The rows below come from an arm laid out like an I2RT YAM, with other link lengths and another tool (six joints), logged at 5 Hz.
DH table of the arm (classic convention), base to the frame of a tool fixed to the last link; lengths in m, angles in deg. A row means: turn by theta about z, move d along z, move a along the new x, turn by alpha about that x. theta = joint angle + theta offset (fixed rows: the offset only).
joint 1: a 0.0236, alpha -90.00, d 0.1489, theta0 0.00
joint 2: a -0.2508, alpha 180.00, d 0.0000, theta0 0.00
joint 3: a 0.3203, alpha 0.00, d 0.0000, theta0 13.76
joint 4: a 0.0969, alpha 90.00, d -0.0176, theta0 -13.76
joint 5: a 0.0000, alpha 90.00, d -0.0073, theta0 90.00
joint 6: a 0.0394, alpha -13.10, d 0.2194, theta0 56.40
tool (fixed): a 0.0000, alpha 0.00, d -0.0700, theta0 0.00
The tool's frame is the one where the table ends.
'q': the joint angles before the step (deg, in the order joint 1, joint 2, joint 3, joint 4, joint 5, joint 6). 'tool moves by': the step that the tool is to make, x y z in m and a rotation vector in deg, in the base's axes. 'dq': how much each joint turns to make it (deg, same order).
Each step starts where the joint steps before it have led.
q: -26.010, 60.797, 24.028, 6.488, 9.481, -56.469
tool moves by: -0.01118, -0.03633, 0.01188, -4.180, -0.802, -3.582
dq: -5.162, 2.213, 0.698, 4.834, 0.190, -3.691
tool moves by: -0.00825, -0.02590, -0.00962, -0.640, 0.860, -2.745
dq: -3.657, 4.629, 1.026, 3.449, -0.356, -1.328
